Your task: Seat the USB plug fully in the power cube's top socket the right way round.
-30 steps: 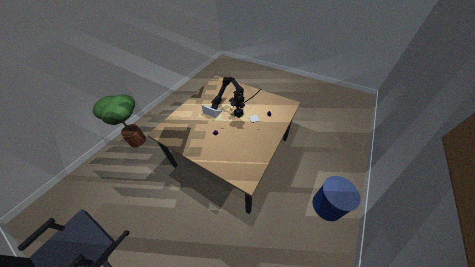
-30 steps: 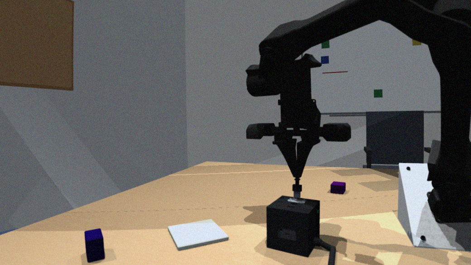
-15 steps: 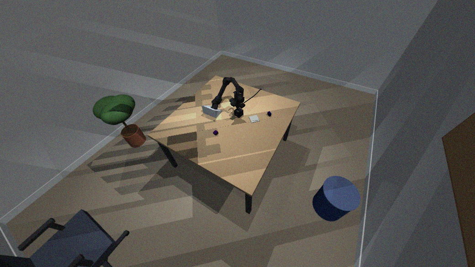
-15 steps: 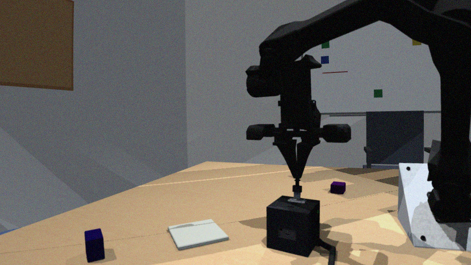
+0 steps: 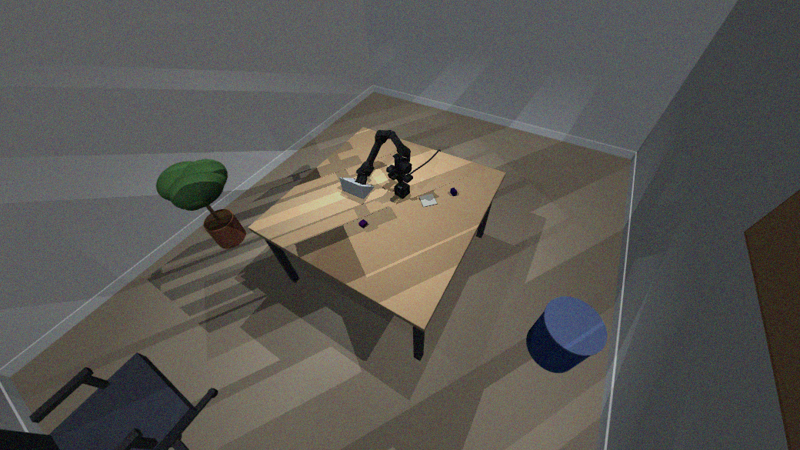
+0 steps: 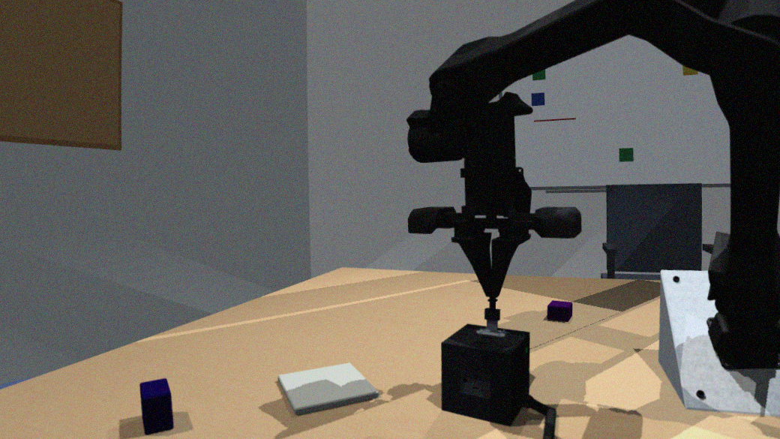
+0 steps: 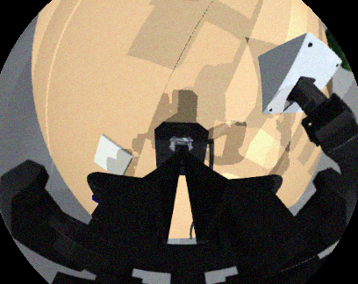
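Right now my gripper tip is 2 cm above the USB plug. From my gripper tip the other things lie so: dark blue block 33 cm ahead, 16 cm to the left, 10 cm below; flat pad 20 cm ahead, 11 cm below, 3 cm to the left; USB socket 5 cm below.
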